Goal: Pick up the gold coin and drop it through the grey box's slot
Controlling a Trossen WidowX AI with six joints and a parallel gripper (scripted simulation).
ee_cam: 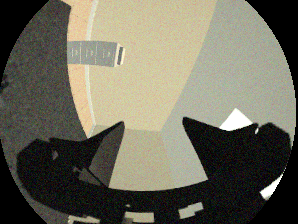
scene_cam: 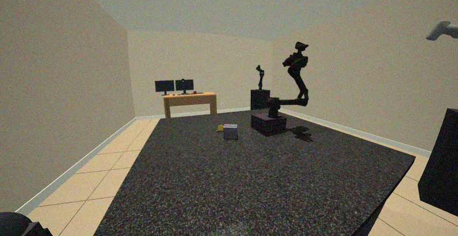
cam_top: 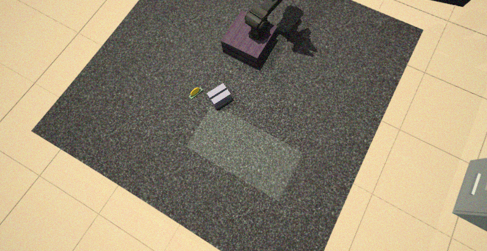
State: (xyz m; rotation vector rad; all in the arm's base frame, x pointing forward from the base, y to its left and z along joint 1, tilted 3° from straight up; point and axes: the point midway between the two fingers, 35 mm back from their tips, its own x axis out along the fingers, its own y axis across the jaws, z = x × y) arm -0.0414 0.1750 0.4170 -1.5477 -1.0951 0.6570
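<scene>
Right now the gold coin is 500 mm below my gripper tip, 380 mm to the right of it and 370 mm ahead of it.
</scene>
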